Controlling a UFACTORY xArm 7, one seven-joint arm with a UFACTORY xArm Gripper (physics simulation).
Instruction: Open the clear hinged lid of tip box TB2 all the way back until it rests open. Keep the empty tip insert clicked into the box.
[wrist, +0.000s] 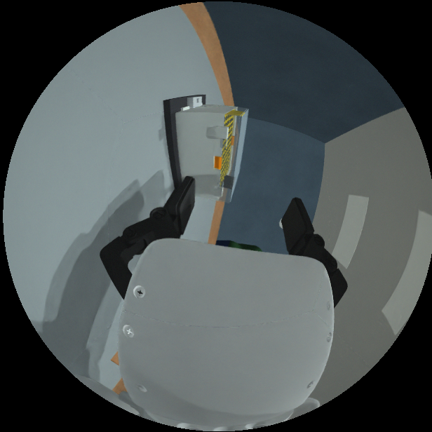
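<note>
The tip box (197, 145), pale and boxy, stands on a black base (171, 135) above the middle of the view, seen from its side. The label on the base is too small to read as TB2. The yellow tip insert (228, 145) sits along the box's top. The clear lid (242, 150) lies over the insert and looks closed. An orange tab (218, 162) shows on the box's near side. My gripper (242, 199) is wide open and empty. Its left finger is by the lower end of the box and base, contact unclear; its right finger is well apart from the box.
The grey table top (90, 115) fills the left, with a wooden edge strip (212, 37) running behind the box. A dark blue surface and a grey one with pale panels lie beyond. A green shape (247, 246) shows partly above the gripper housing.
</note>
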